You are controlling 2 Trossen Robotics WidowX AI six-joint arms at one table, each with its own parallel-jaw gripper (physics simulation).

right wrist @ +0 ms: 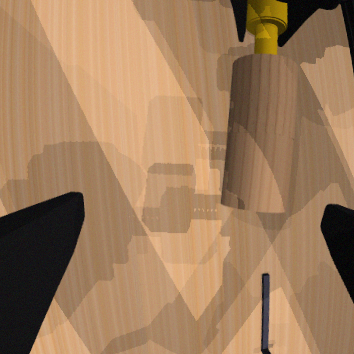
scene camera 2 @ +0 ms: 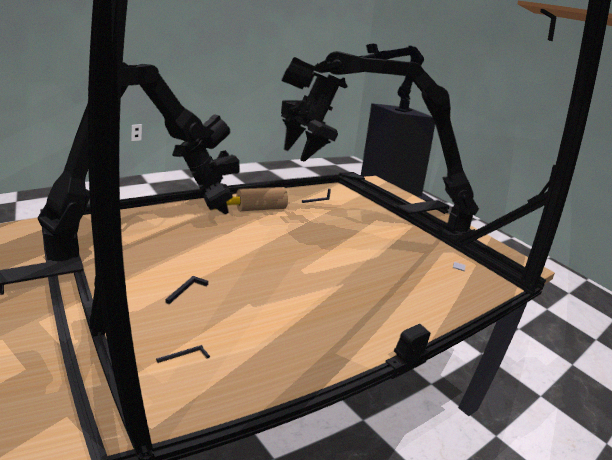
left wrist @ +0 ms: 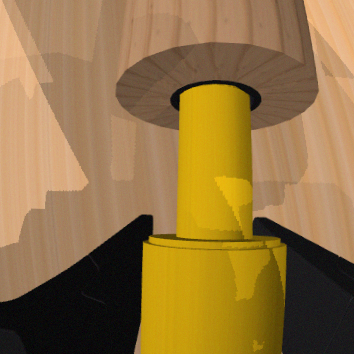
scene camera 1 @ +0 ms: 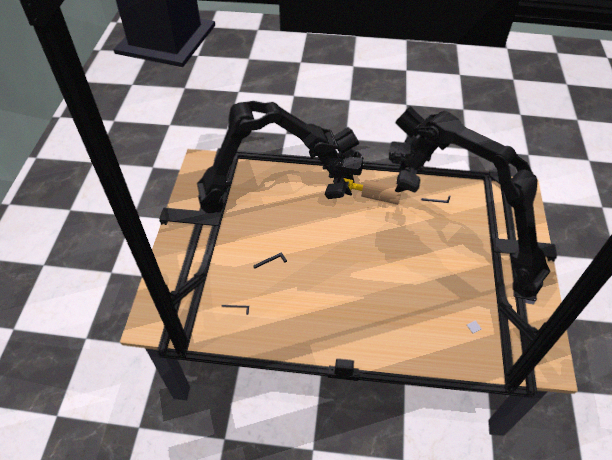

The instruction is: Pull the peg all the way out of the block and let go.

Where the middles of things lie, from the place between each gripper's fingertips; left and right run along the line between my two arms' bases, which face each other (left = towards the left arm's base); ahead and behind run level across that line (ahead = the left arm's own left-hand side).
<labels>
My right gripper is now 130 mm above the wooden block (left wrist: 270,57), 50 mm to the right of it and 50 mm short of it. From my right hand the other things lie so: yellow peg (left wrist: 212,279) 130 mm to the left, 130 mm below, 60 mm ahead.
My left hand is 20 mm to the left of the yellow peg and 20 mm below it. From my left hand the other things lie so: wooden block: 100 mm to the right, 20 mm above.
</labels>
